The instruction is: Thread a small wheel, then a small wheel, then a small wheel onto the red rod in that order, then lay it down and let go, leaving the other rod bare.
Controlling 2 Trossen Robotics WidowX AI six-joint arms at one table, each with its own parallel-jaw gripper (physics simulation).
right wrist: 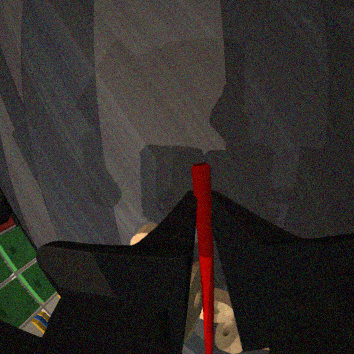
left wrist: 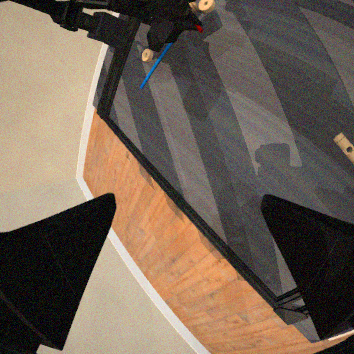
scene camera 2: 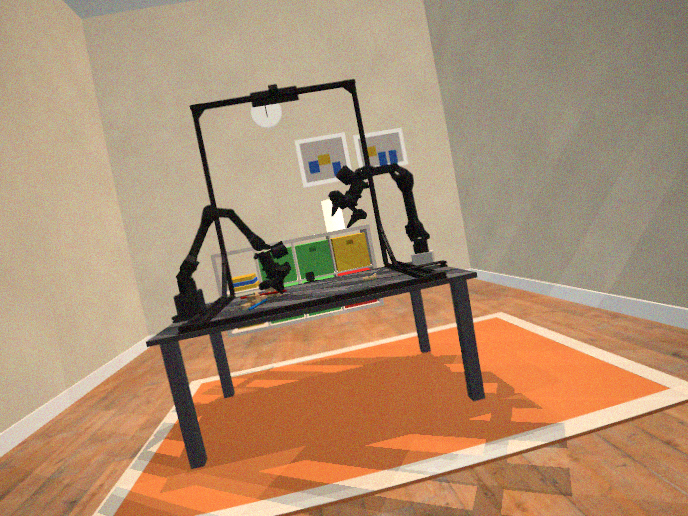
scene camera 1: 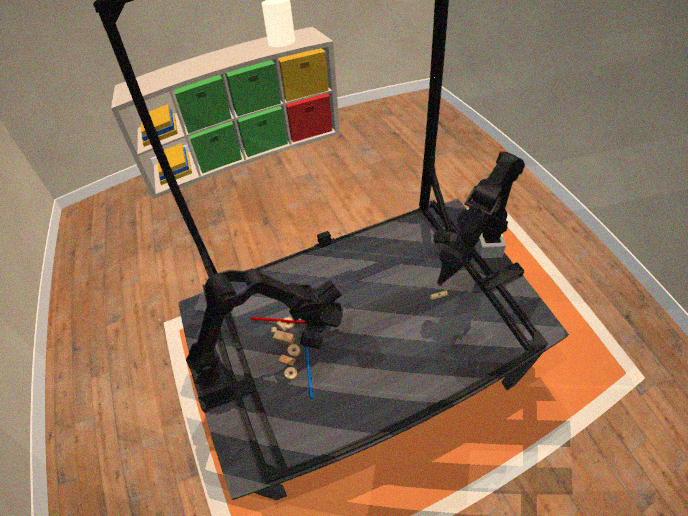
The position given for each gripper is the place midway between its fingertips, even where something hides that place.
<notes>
The left gripper (scene camera 1: 443,281) is open, holding nothing. The right gripper (scene camera 1: 322,324) grips a red rod (right wrist: 200,171).
The left gripper is seen too in the left wrist view (left wrist: 190,201) and in scene camera 2 (scene camera 2: 339,222). The right gripper also shows in the right wrist view (right wrist: 201,197) and in the left wrist view (left wrist: 200,26).
</notes>
